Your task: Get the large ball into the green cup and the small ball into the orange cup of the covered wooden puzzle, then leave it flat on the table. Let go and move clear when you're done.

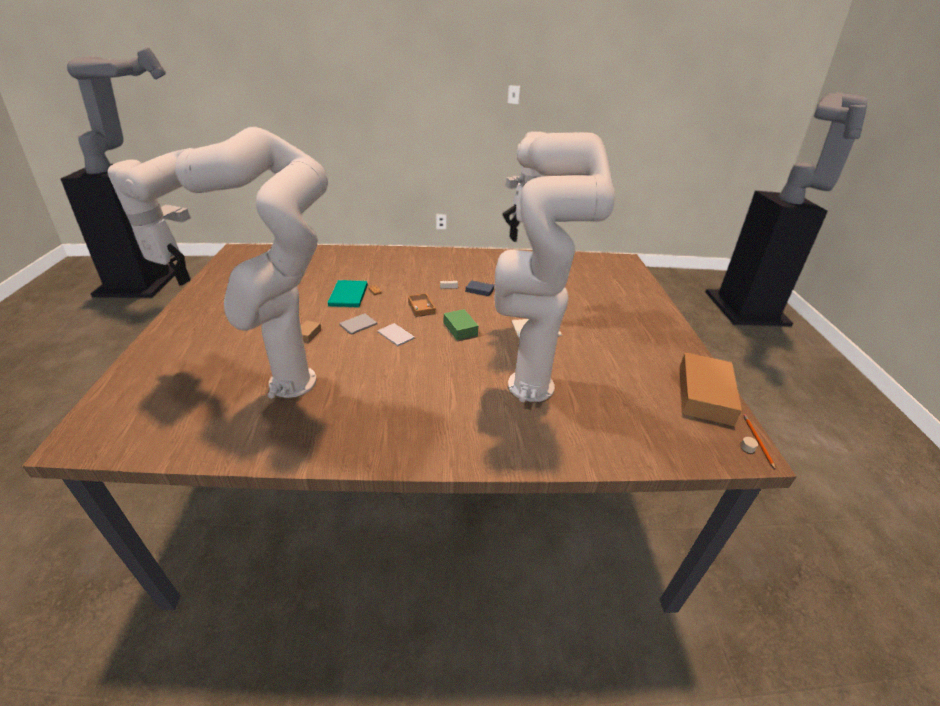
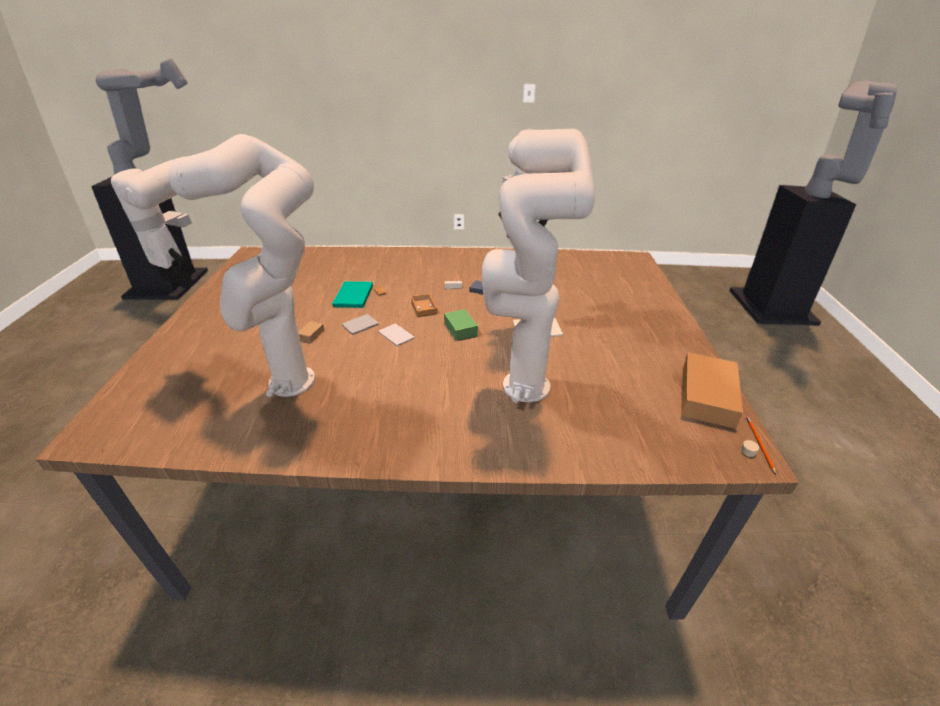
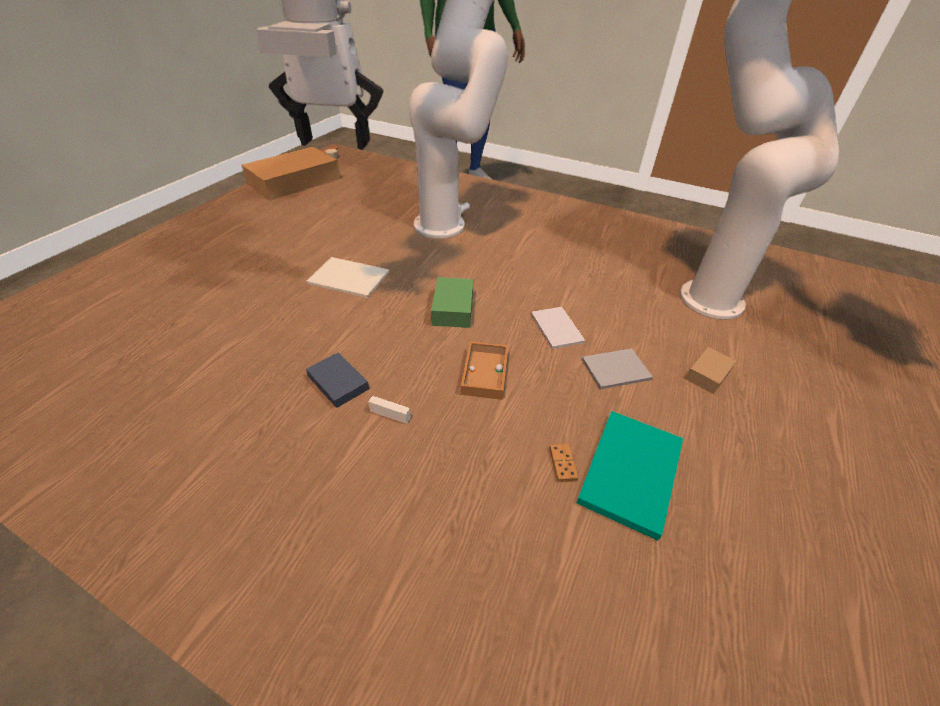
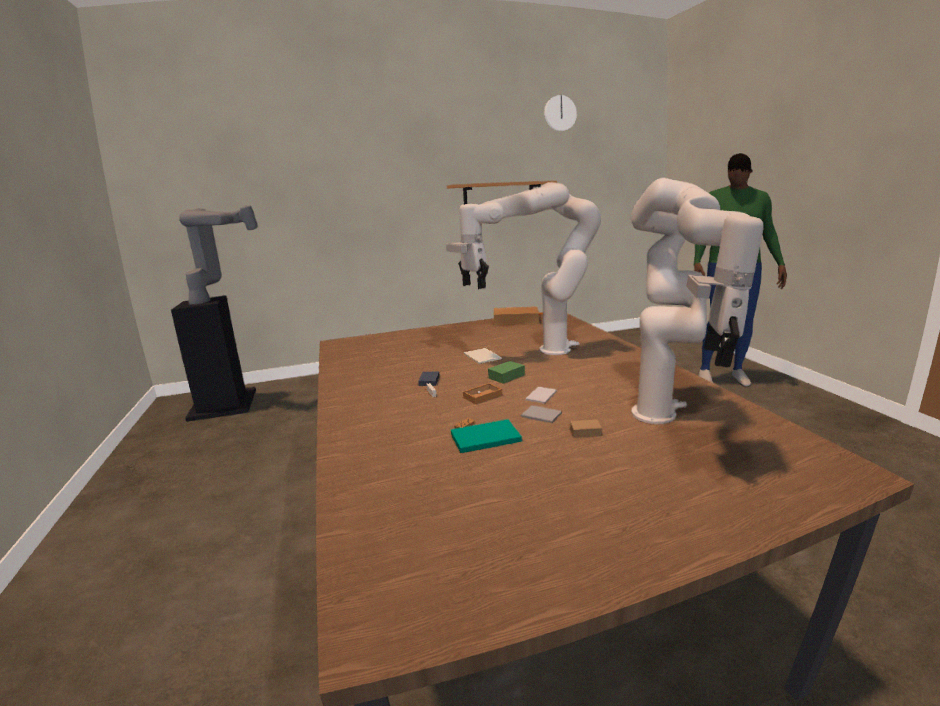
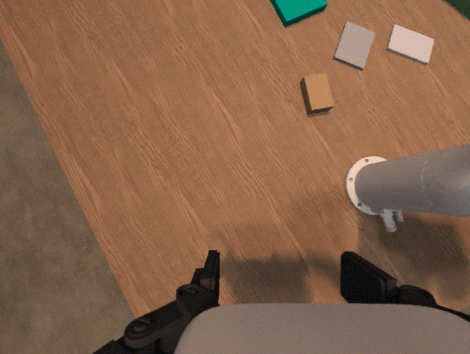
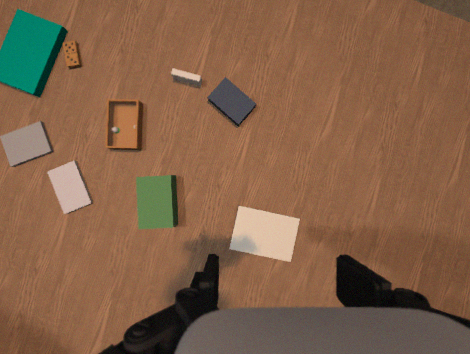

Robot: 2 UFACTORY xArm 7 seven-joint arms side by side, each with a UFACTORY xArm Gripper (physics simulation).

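Seen in the pictures: left gripper, fingertip midpoint: (image 1: 174,279) (image 2: 178,282) (image 4: 716,357) (image 5: 279,271); right gripper, fingertip midpoint: (image 1: 527,238) (image 3: 335,144) (image 4: 474,286) (image 6: 277,274); left arm's base, link origin: (image 1: 293,382) (image 2: 292,381) (image 3: 711,300) (image 4: 653,414) (image 5: 371,185); right arm's base, link origin: (image 1: 530,386) (image 2: 526,386) (image 3: 439,225) (image 4: 555,350).
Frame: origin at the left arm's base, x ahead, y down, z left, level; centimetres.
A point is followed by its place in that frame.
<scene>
The wooden puzzle (image 1: 424,312) {y -1.1, x 41.7, z -26.2 cm} (image 3: 483,392) {y -1.2, x 50.8, z -21.1 cm} (image 6: 125,112) {y -2.0, x 48.9, z -23.2 cm} lies flat on the table, with no gripper touching it. The large ball (image 3: 499,367) {y -1.3, x 44.7, z -22.3 cm} (image 6: 115,129) {y -1.3, x 44.5, z -22.9 cm} is at one long side, with a bit of green cup showing at its edge. The small ball (image 3: 471,368) {y -1.0, x 47.6, z -26.0 cm} (image 6: 134,127) {y -1.1, x 47.1, z -26.1 cm} is near the opposite side. The orange cup cannot be made out, and how deep the balls sit is too small to tell. My right gripper (image 3: 332,142) {y -29.1, x 44.3, z -56.8 cm} (image 4: 474,282) {y -29.1, x 44.3, z -56.8 cm} (image 6: 277,274) {y -29.1, x 44.3, z -56.8 cm} is open and empty, high and well aside from the puzzle. My left gripper (image 5: 279,271) {y -27.1, x 1.5, z 29.0 cm} is open and empty, far from it.
A green block (image 3: 452,302) {y -3.6, x 38.3, z -37.7 cm} (image 6: 156,202) {y -3.6, x 36.3, z -39.6 cm} lies beside the puzzle. Around it are a dark blue block (image 3: 337,378) {y -1.8, x 63.5, z -40.8 cm}, a white bar (image 3: 389,409) {y -2.1, x 63.1, z -29.6 cm}, a domino (image 3: 563,462) {y -0.9, x 54.1, z -4.9 cm}, a teal slab (image 3: 632,474) {y -1.5, x 50.3, z 3.5 cm}, and pale flat pieces (image 3: 557,326) {y -0.6, x 28.5, z -20.3 cm} (image 3: 617,367) {y -0.7, x 31.5, z -6.9 cm}. A cream sheet (image 6: 265,233) {y -0.7, x 42.0, z -63.0 cm} lies below the right gripper.
</scene>
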